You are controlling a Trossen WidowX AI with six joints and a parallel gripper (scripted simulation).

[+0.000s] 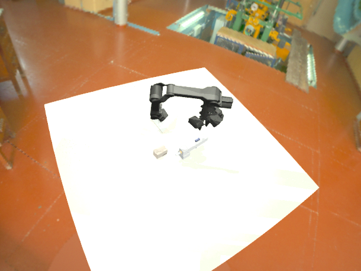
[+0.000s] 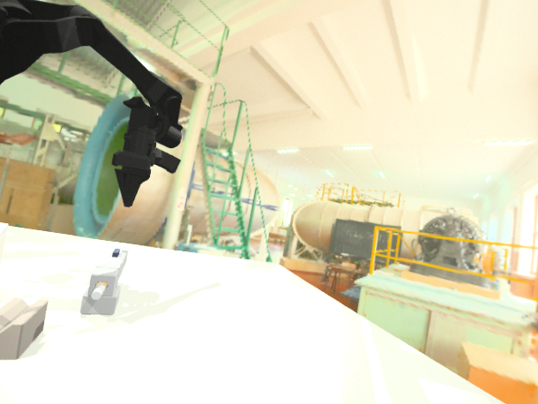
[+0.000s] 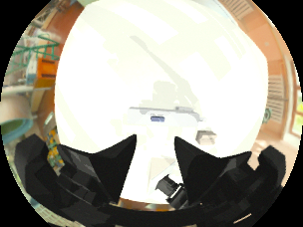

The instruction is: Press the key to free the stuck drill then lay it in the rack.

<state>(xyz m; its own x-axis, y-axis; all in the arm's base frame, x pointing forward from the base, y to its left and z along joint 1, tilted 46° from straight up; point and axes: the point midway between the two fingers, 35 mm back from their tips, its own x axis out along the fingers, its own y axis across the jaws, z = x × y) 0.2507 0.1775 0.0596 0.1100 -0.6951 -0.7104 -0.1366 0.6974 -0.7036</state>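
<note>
Now: gripper tip 1 cm short of the drill, 9 cm to the left of it and 13 cm above it. Round my gripper tip: small blue key 13 cm below; grey slotted rack 6 cm behind, 20 cm to the right, 16 cm below; pale grey drill block 3 cm to the right, 13 cm below.
</note>
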